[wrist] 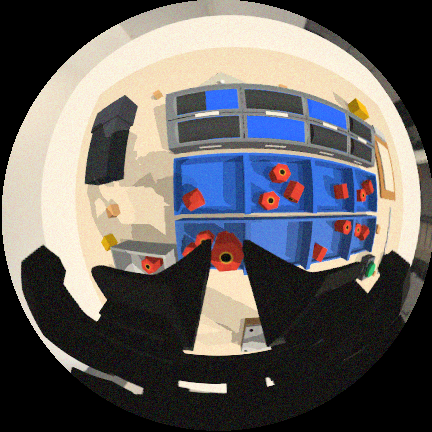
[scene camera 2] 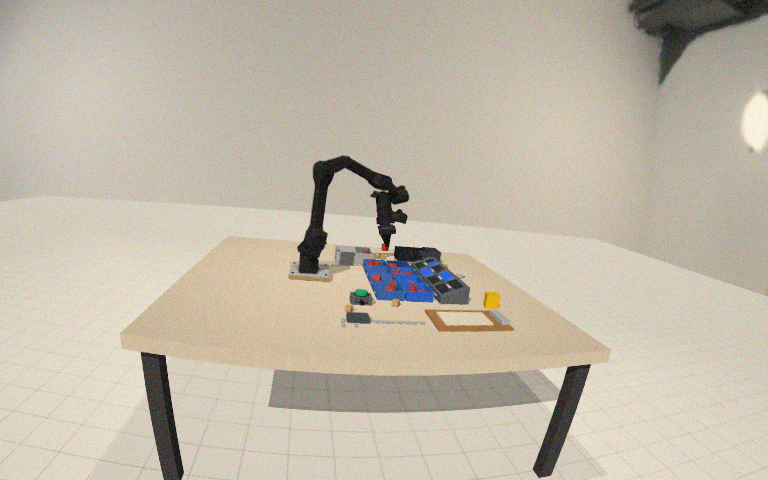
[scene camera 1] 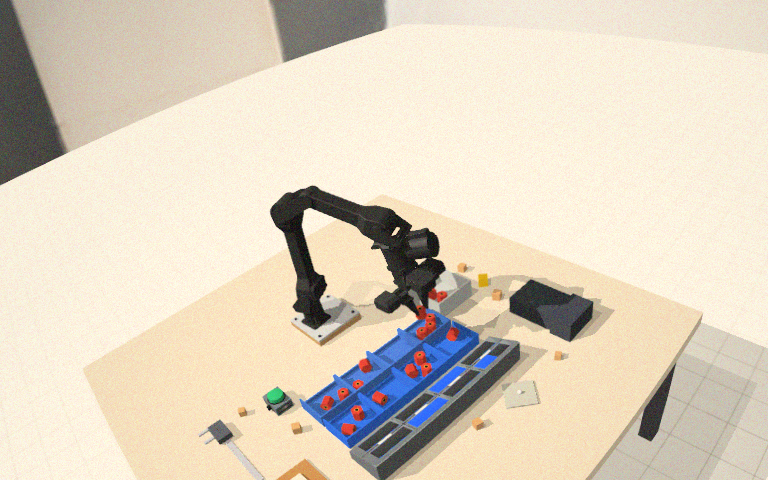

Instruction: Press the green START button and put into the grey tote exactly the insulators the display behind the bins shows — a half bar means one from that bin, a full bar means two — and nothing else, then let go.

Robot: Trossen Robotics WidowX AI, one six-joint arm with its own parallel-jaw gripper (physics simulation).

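Places are measured from the arm's base along level axes (x left, y down, z back), in millimetres.
Pixels of known places: gripper, fingertip midpoint: (wrist: 226,244) (scene camera 2: 387,245) (scene camera 1: 422,311); arm's base at its link origin: (scene camera 2: 307,270) (scene camera 1: 316,319).
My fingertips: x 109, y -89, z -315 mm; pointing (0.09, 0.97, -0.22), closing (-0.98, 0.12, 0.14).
For each thing: its top centre in the pictures, then the offset to it from my fingertips. "spot": a spot on its surface instead.
- red insulator at its top centre: (wrist: 225,257) (scene camera 1: 419,308) (scene camera 2: 385,243) dx +2, dy -7, dz +8 mm
- grey tote at its top centre: (wrist: 141,287) (scene camera 1: 435,282) (scene camera 2: 353,249) dx +166, dy +57, dz +101 mm
- green START button at its top centre: (scene camera 1: 274,393) (scene camera 2: 361,290) (wrist: 372,270) dx -372, dy +70, dz +166 mm
- dark stepped block at its top centre: (scene camera 1: 550,299) (wrist: 98,136) (scene camera 2: 417,248) dx +254, dy +55, dz -216 mm
- yellow block at its top centre: (wrist: 104,243) (scene camera 1: 482,276) dx +285, dy +84, dz +24 mm
- caliper at its top centre: (scene camera 1: 228,449) (scene camera 2: 385,317) (wrist: 390,242) dx -551, dy +91, dz +133 mm
- wooden frame at a spot on its surface: (scene camera 2: 447,327) spot: dx -593, dy +105, dz -35 mm
- pale square plate at its top centre: (scene camera 1: 519,393) (wrist: 221,82) dx -22, dy +105, dz -294 mm
My gripper (scene camera 1: 420,307) (scene camera 2: 385,243) (wrist: 226,244) is shut on a red insulator (scene camera 1: 420,313) (scene camera 2: 384,247) (wrist: 226,250), held above the end of the bins next to the tote. The blue bins (scene camera 1: 396,345) (wrist: 277,237) hold several red insulators. The grey tote (scene camera 1: 456,301) (scene camera 2: 344,256) (wrist: 145,246) has two red insulators visible in scene camera 1; the arm partly hides it. The display (scene camera 1: 453,408) (wrist: 171,136) shows, in the wrist view, a half bar at far upper left, a full bar third in the upper row and a full bar second in the lower row. The green START button (scene camera 1: 275,395) (scene camera 2: 361,293) (wrist: 370,270) stands beyond the bins' other end.
A dark stepped block (scene camera 1: 532,305) (scene camera 2: 416,253) (wrist: 106,155) stands past the tote. A yellow block (scene camera 1: 482,280) and small wooden cubes (scene camera 1: 496,294) (scene camera 1: 296,427) lie around. A caliper (scene camera 1: 219,431), a wooden frame (scene camera 2: 447,327) and a pale square plate (scene camera 1: 521,396) lie on the table.
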